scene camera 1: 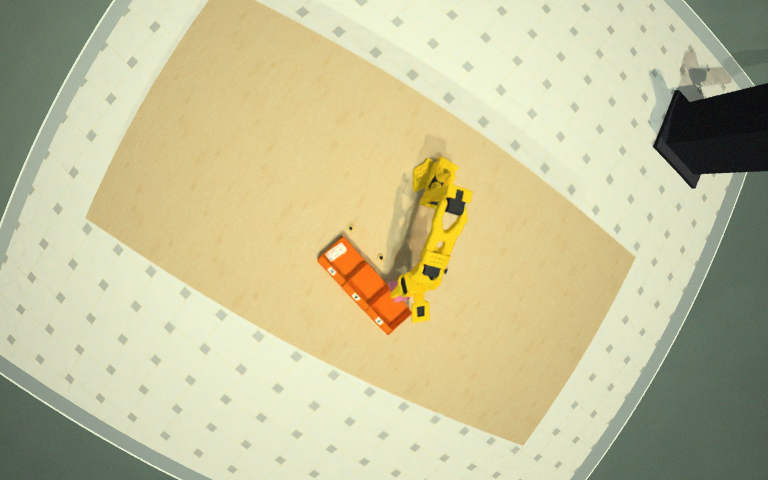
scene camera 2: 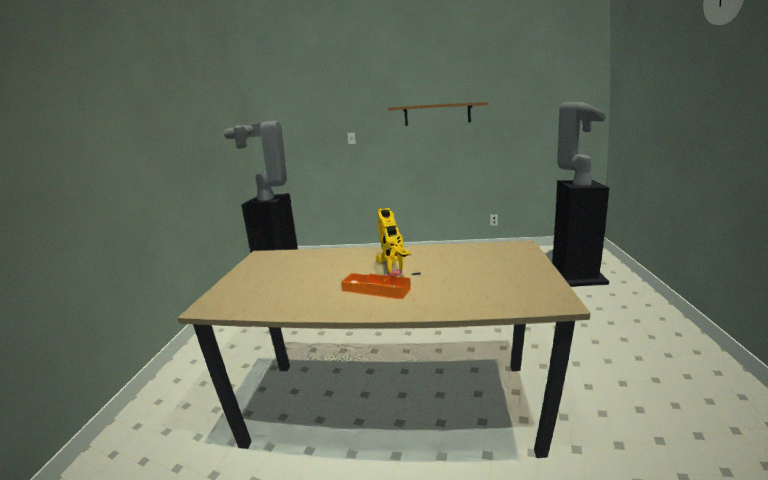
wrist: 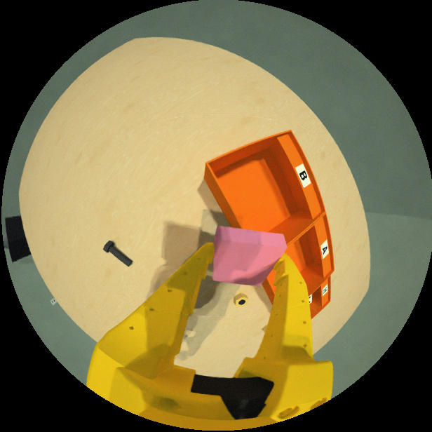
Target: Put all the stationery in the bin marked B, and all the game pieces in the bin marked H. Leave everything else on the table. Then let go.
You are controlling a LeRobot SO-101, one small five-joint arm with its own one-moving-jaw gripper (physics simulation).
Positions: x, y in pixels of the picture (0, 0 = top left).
Labels:
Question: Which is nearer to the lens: the orange three-part tray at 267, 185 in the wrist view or the pink block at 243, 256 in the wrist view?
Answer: The pink block.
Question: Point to an orange three-part tray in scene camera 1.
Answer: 357, 278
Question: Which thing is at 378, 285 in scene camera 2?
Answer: An orange three-part tray.

